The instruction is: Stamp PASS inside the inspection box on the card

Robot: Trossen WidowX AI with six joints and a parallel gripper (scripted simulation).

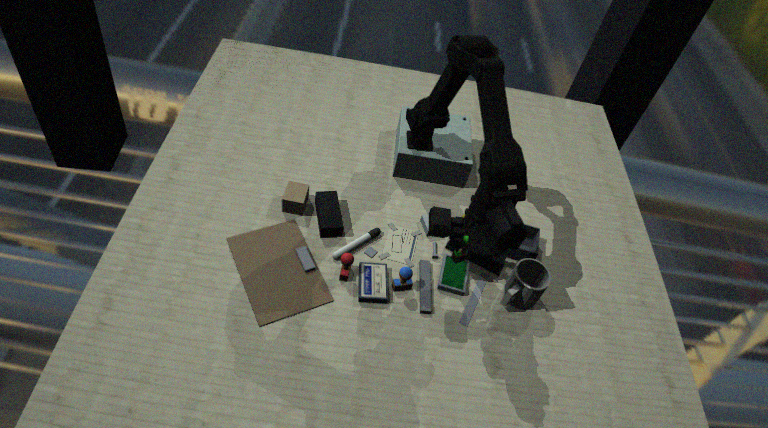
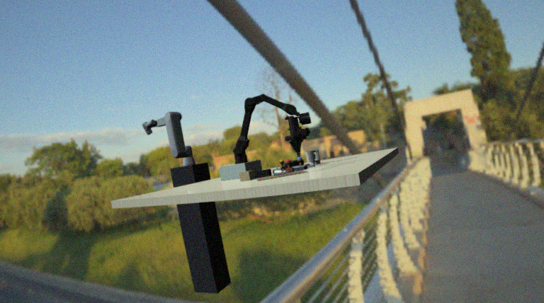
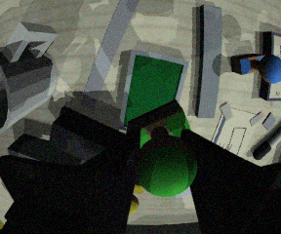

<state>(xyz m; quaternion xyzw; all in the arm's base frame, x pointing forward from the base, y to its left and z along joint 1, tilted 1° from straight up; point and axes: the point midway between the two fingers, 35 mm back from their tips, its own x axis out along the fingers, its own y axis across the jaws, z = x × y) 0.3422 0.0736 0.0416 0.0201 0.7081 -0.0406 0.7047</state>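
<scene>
The green ink pad lies 9 cm below my gripper tip. The rest, counted from my gripper tip: grey bar 4 cm ahead, 7 cm to the right, 9 cm below; then green-knobbed stamp right at my gripper tip; then long black block 6 cm behind, 6 cm to the left, 8 cm below.
</scene>
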